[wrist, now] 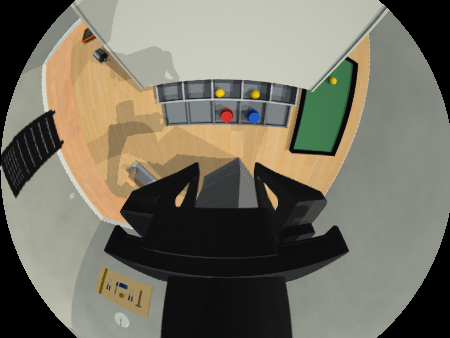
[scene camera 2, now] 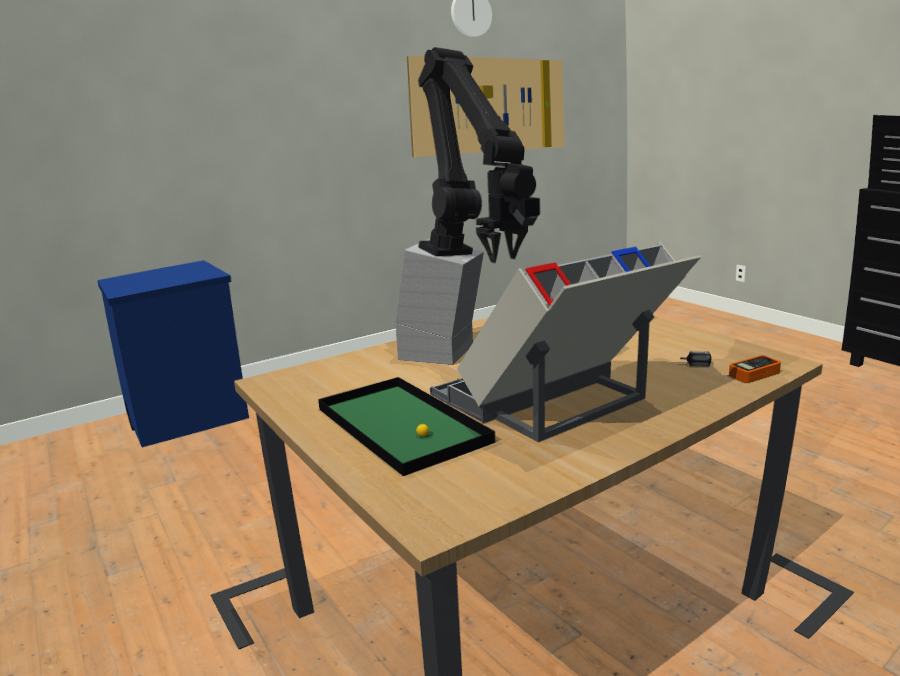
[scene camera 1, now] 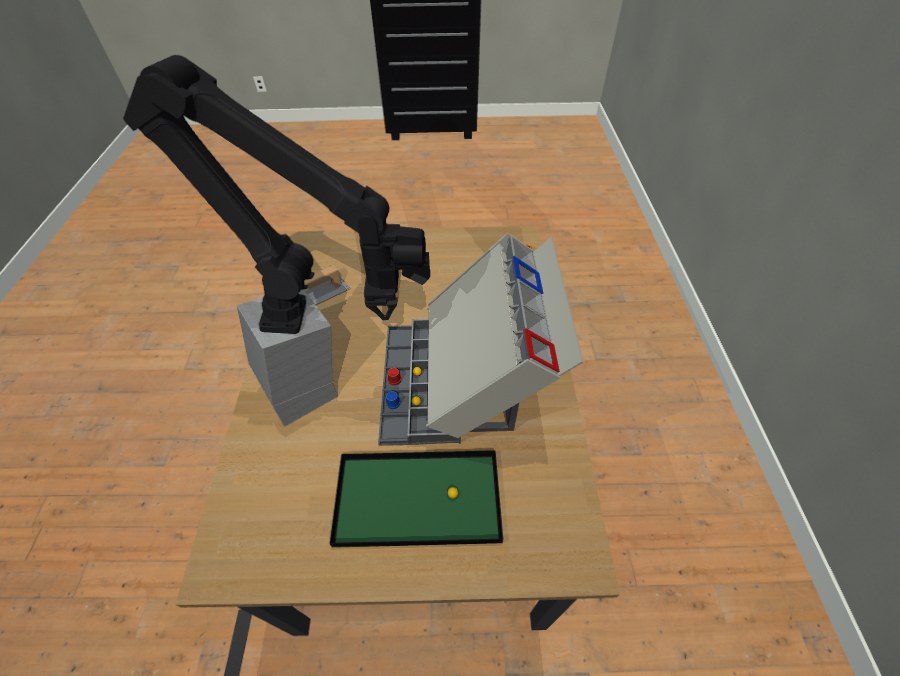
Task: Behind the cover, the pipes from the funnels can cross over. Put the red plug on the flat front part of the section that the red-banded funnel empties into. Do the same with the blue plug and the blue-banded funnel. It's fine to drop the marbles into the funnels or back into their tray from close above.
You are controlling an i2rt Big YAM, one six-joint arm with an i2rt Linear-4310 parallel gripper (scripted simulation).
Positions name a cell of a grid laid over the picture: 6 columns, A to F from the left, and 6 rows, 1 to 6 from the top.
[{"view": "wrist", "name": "my gripper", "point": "D3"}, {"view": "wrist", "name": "green marble tray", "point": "E3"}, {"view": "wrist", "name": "grey cover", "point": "D1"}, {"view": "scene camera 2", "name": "my gripper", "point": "D3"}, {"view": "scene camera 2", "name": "green marble tray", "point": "C4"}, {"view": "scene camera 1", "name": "my gripper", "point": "C3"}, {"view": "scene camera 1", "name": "green marble tray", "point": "C5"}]
